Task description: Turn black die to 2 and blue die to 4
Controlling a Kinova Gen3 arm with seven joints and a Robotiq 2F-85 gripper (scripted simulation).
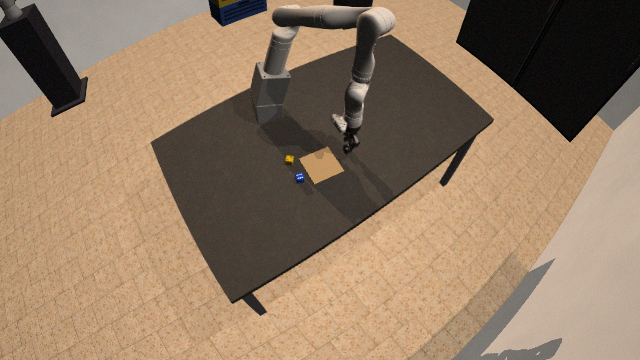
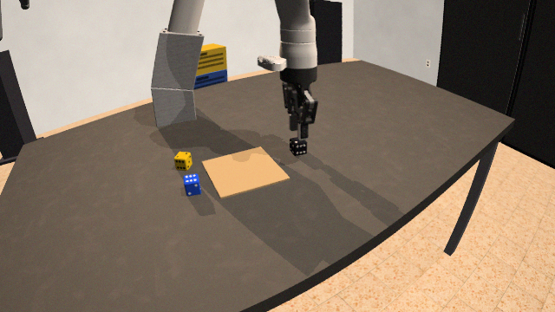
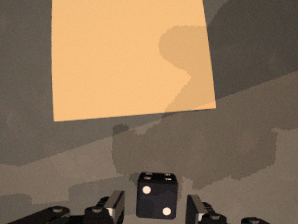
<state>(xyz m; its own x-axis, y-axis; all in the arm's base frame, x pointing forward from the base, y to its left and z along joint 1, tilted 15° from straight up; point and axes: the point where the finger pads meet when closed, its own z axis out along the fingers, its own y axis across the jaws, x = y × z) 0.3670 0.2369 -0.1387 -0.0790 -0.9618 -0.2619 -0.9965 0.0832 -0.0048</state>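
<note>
My hand is 50 mm above the black die. Also, from my hand: blue die: 250 mm to the right, 50 mm below, 50 mm ahead; yellow die: 250 mm to the right, 50 mm below, 50 mm behind; tan mat: 130 mm to the right, 60 mm below, 20 mm ahead.
</note>
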